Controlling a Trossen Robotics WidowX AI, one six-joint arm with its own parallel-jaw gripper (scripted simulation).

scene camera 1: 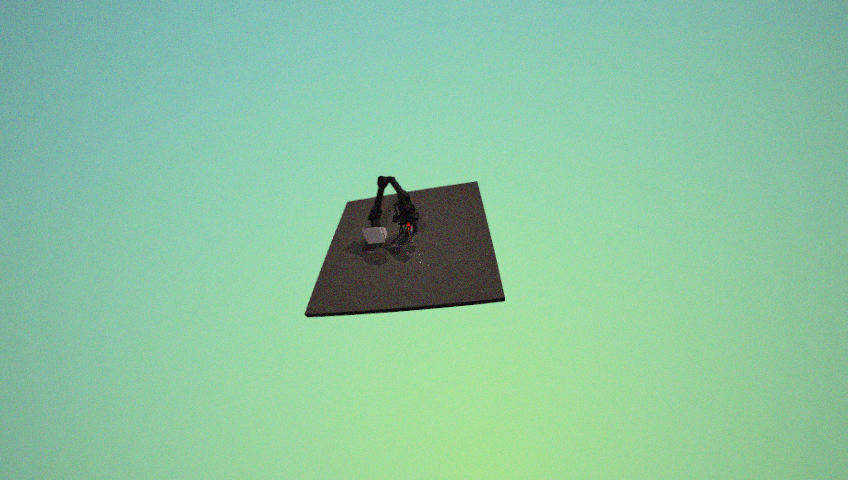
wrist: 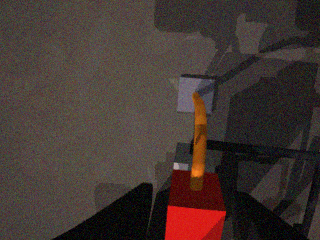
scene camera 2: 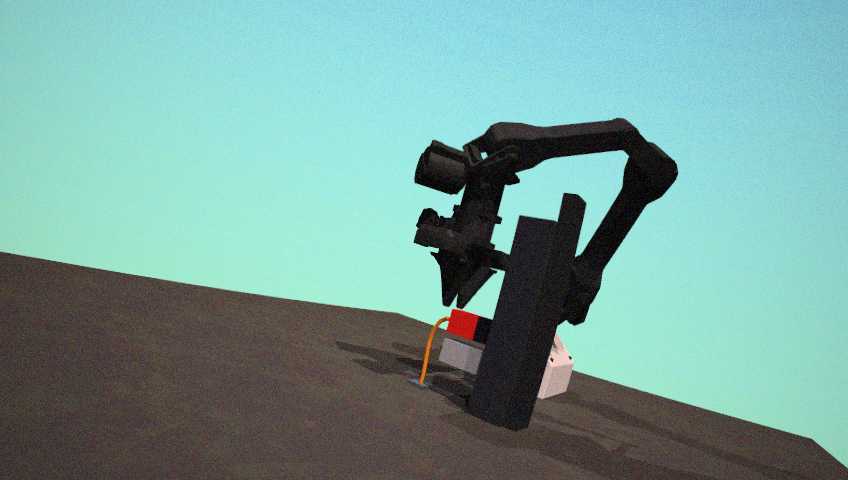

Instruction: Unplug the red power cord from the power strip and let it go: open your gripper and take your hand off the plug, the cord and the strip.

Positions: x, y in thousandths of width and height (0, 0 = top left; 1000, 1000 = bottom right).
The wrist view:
my gripper: 602, 823
grey anchor: 586, 356
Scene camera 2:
my gripper: 534, 641
